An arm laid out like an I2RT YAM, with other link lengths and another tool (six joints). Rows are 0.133 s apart.
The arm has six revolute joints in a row. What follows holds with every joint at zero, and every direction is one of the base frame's.
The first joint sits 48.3 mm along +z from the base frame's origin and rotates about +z.
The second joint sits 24.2 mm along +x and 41 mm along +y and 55.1 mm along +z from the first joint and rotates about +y.
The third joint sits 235 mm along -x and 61.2 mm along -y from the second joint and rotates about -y.
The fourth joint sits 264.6 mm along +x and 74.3 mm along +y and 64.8 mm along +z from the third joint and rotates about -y.
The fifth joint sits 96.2 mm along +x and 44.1 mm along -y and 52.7 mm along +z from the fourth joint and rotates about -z.
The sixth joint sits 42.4 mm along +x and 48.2 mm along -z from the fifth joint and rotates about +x.
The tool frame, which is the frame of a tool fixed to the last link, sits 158 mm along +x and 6 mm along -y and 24 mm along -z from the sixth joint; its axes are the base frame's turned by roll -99.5, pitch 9.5 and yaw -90 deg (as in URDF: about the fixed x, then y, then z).
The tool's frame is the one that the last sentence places.
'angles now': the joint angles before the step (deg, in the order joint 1, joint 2, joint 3, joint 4, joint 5, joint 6). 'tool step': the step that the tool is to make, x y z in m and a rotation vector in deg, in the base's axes. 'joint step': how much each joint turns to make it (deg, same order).
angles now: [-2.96, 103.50, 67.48, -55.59, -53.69, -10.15]
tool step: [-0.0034, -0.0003, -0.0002, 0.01, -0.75, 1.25]
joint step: [0.00, -0.01, -0.01, -0.96, 0.00, -2.11]
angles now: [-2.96, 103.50, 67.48, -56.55, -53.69, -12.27]
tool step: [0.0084, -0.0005, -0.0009, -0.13, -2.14, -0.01]
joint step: [0.00, 0.00, 0.01, 2.14, 0.02, 0.01]
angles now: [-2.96, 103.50, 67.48, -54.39, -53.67, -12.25]
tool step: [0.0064, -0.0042, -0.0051, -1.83, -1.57, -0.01]
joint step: [0.02, 0.00, 0.00, 1.67, 1.75, 0.02]
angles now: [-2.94, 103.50, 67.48, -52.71, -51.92, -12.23]
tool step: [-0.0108, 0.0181, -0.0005, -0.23, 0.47, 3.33]
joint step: [3.32, 0.00, 0.01, -0.49, 0.24, -0.02]
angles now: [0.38, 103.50, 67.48, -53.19, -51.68, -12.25]
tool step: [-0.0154, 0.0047, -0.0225, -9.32, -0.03, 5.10]
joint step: [5.25, 0.01, 0.00, -0.40, 9.31, 0.06]
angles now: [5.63, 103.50, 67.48, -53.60, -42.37, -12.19]
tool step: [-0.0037, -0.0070, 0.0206, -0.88, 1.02, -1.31]
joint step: [-0.86, -2.59, 1.82, -5.10, 0.78, 0.61]
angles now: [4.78, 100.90, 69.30, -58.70, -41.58, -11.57]
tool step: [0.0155, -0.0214, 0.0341, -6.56, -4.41, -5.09]
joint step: [-0.69, -7.32, 2.17, -2.46, 7.12, 5.09]
